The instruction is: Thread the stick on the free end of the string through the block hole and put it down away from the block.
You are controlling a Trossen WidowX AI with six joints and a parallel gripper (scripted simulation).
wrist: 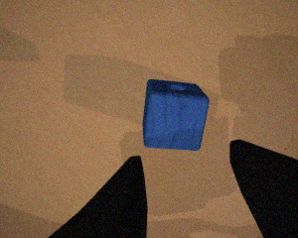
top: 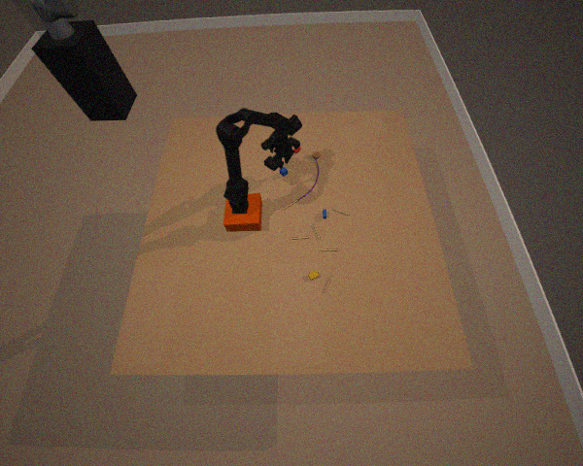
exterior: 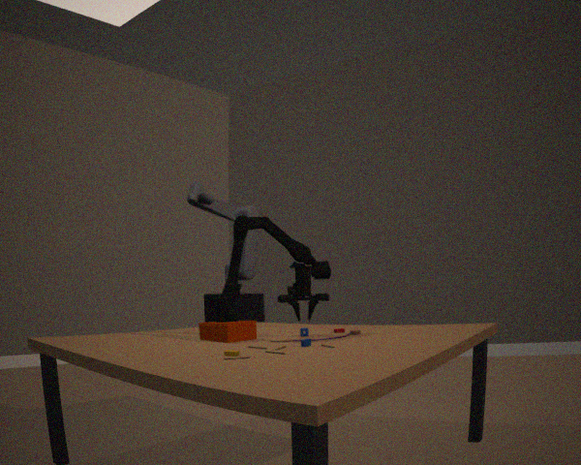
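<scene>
My gripper tip is 17 cm to the left of the thin wooden stick, 6 cm above it and 5 cm short of it. Round my gripper tip: yellow piece (51 cm to the right, 14 cm ahead, 5 cm below); round wooden button (16 cm ahead, 12 cm to the left, 5 cm below); red piece (15 cm to the left, 6 cm ahead, 5 cm below).
</scene>
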